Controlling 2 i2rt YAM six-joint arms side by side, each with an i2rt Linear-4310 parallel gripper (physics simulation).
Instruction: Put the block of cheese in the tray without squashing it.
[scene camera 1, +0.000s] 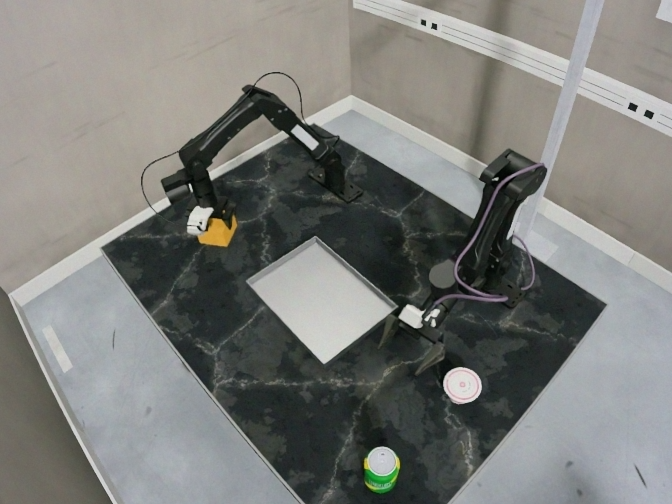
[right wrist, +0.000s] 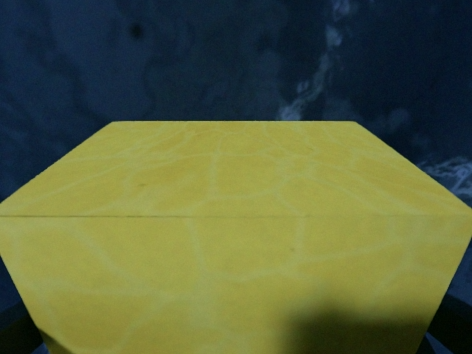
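The orange-yellow block of cheese (scene camera 1: 218, 235) (right wrist: 235, 260) stands on the dark marbled table top at the left of scene camera 1, and fills the lower part of the right wrist view. My right gripper (scene camera 1: 215, 225) (right wrist: 239, 278) is open and low over the block, with its fingers at two opposite sides; whether they touch it I cannot tell. The grey tray (scene camera 1: 320, 303) lies empty near the middle of the table, with low walls. My left gripper (scene camera 1: 400, 360) is open and empty, near the tray's right corner.
A white round tub with red rings (scene camera 1: 461, 385) stands at the lower right, close to the left gripper. A green and yellow can (scene camera 1: 381, 470) stands near the bottom table edge. A pale upright post (scene camera 1: 564, 108) rises behind the left arm.
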